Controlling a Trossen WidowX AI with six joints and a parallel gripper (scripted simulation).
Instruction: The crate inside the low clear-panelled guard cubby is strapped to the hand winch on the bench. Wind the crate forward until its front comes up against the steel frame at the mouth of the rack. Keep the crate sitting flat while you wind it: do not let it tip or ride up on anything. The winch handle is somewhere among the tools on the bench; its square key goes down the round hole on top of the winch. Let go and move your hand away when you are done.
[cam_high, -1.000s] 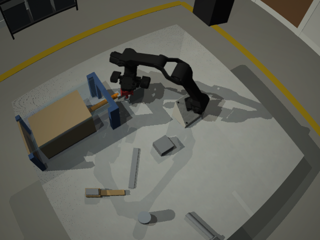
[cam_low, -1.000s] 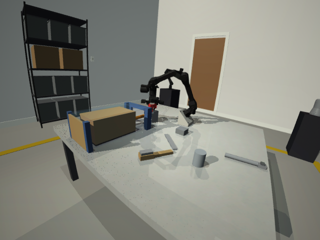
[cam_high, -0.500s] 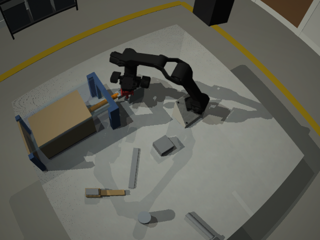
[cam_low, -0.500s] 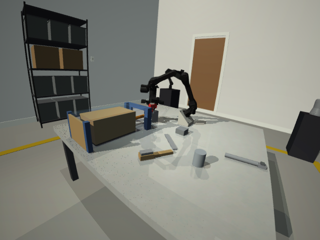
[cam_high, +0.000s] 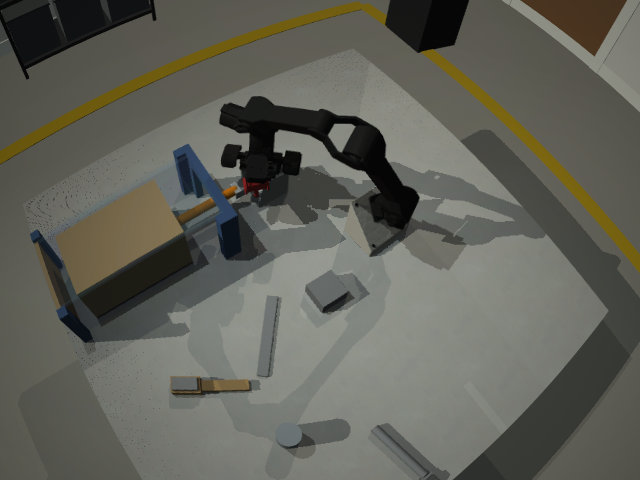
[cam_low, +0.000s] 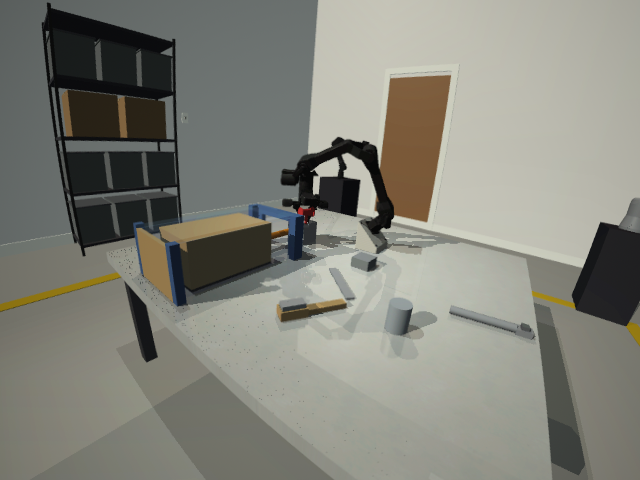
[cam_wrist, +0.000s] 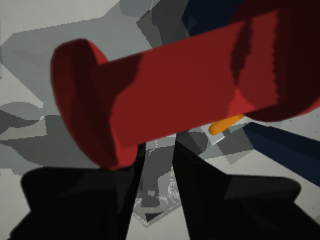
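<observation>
My gripper tip is 2 cm below the winch handle, 1 cm to the right of it and 1 cm short of it. From my gripper tip the other things lie so: red knob: 5 cm above, 4 cm to the left, 3 cm ahead; grey winch: 6 cm below, 5 cm to the right, 4 cm behind; blue frame: 13 cm ahead, 2 cm to the right, 2 cm above.
</observation>
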